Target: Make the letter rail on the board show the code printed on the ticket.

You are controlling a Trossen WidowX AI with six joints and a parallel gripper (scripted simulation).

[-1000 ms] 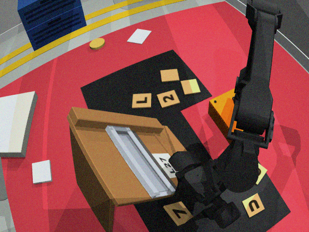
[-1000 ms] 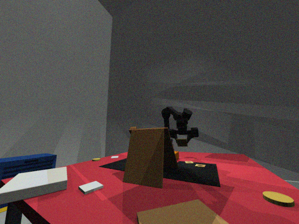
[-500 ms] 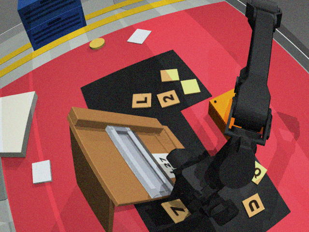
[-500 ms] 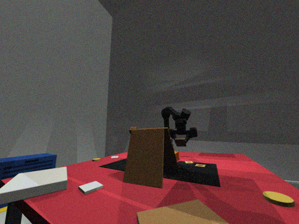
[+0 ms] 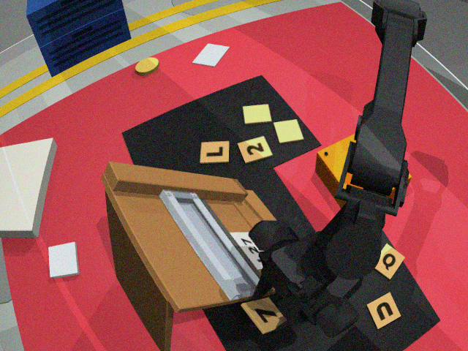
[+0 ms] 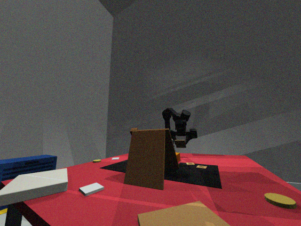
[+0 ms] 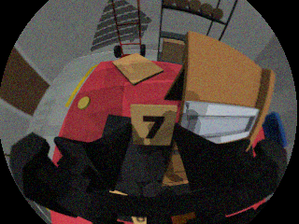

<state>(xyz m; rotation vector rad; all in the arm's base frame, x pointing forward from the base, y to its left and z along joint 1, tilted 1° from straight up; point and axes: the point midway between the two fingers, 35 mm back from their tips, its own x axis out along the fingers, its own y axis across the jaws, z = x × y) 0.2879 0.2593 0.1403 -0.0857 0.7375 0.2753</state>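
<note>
My gripper tip is now 20 mm past the white ticket, 140 mm to the left of it and 70 mm above it. From my gripper tip the other things lie so: small white block (370 mm ahead, 260 mm to the right, 170 mm below); 7 tile (right at my gripper tip); black mat (110 mm behind, 230 mm to the right, 170 mm below).
</note>
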